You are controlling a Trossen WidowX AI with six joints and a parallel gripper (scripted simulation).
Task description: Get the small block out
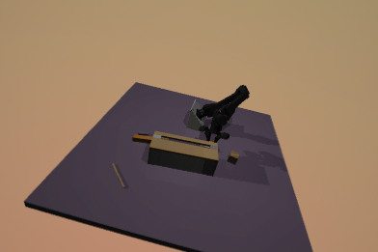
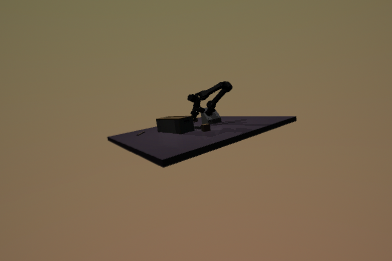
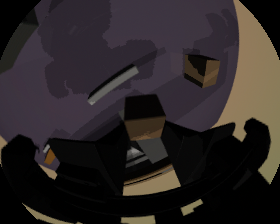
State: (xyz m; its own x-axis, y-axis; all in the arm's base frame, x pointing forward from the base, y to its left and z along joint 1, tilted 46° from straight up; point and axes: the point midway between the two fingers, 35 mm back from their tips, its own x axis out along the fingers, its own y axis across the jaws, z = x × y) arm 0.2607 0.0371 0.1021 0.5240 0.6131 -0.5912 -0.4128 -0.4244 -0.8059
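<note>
Now: gripper tip 20 mm past the small brown block, 10 mm to the right of it and 10 mm below it. Round my gripper tip: thin tan stick (480 mm to the right, 300 mm ahead, 70 mm below); orange rod (380 mm to the right, 60 mm below, 10 mm behind).
</note>
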